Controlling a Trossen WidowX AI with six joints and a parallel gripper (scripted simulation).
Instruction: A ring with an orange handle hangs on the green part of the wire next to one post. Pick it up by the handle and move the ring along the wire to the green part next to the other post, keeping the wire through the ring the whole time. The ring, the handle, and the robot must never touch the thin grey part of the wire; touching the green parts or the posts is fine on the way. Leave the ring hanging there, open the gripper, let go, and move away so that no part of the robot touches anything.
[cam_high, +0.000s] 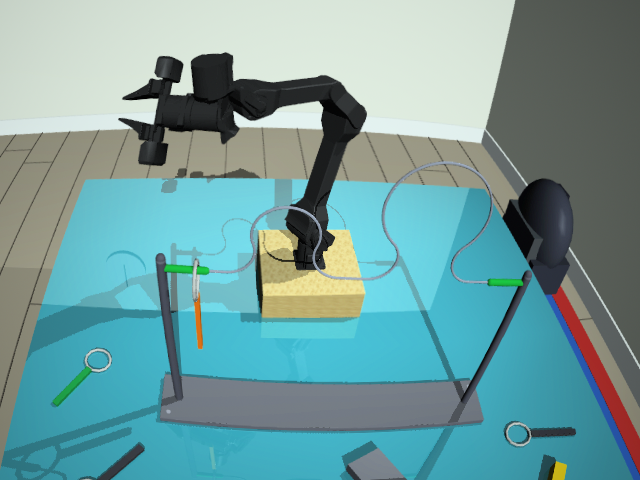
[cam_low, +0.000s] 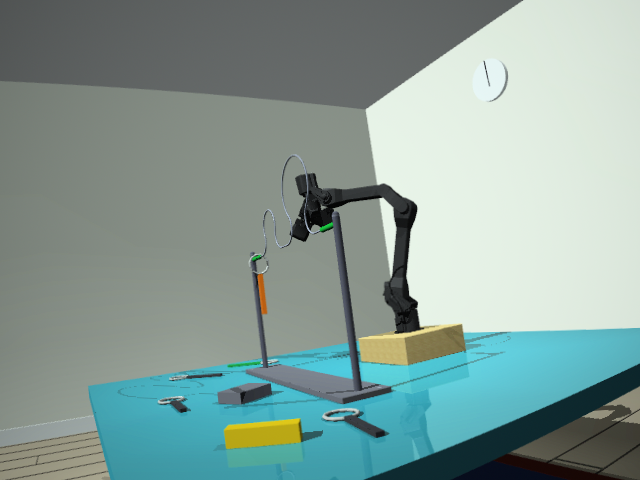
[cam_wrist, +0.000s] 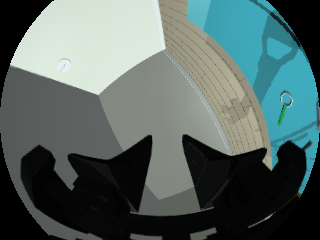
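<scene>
The ring with orange handle is 270 mm ahead of my gripper tip, 140 mm to the left of it and 200 mm below it. Round my gripper tip: grey block 470 mm ahead, 440 mm to the left, 470 mm below; then yellow block 590 mm ahead, 790 mm to the left, 470 mm below.
</scene>
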